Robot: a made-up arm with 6 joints. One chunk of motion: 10 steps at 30 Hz.
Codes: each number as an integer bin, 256 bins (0 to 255) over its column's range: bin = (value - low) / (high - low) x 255, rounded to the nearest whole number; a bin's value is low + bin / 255 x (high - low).
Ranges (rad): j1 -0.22..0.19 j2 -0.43..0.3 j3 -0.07..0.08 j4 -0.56..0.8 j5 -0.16..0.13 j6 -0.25..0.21
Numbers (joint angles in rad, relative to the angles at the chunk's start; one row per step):
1: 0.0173 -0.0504 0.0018 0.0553 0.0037 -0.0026
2: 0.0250 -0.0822 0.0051 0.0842 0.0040 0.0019
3: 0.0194 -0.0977 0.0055 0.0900 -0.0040 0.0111
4: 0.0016 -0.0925 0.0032 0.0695 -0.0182 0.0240
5: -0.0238 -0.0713 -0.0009 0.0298 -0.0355 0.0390
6: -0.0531 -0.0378 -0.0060 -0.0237 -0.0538 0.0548
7: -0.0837 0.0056 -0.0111 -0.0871 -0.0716 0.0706
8: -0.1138 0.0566 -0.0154 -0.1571 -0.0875 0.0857
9: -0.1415 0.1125 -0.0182 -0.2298 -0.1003 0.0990
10: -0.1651 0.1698 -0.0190 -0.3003 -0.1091 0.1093
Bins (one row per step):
1: 148 133 122 115 144 137
2: 152 121 128 121 144 140
3: 149 116 128 122 137 145
4: 138 118 124 118 125 152
5: 122 125 117 111 109 160
6: 104 137 109 101 93 169
7: 85 152 100 89 78 178
8: 66 170 93 76 64 186
9: 49 190 88 62 52 193
10: 34 210 87 49 45 199

